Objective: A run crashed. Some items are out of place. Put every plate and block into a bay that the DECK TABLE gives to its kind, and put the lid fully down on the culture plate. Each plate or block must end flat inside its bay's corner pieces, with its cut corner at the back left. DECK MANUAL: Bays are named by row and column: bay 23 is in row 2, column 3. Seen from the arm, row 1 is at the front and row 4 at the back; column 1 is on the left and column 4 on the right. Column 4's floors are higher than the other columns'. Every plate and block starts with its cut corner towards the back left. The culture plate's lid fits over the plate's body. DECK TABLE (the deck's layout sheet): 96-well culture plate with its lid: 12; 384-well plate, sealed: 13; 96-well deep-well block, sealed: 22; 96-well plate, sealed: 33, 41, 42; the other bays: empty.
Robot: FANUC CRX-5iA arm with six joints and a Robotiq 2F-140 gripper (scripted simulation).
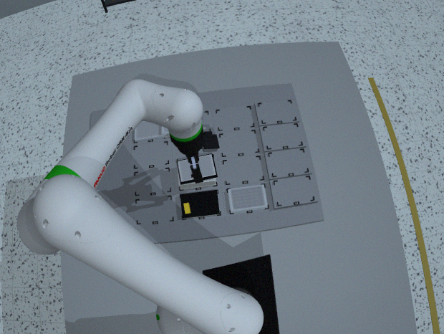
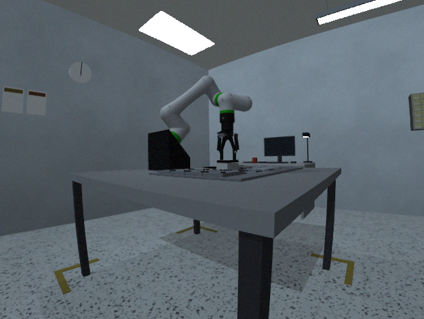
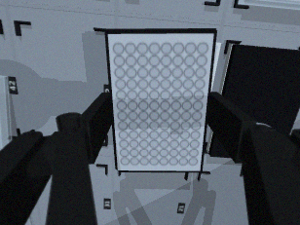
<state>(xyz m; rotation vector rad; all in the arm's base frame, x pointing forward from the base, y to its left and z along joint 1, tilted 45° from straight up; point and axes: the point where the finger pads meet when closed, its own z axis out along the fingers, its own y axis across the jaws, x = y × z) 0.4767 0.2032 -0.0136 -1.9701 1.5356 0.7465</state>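
My gripper is now 50 mm above the deep-well block and 10 mm past it. From my hand the other things lie so: black lid: 110 mm behind, 60 mm below, 10 mm to the right; culture plate: 110 mm behind, 70 mm below, 10 mm to the right; dark-sided plate: 20 mm below.
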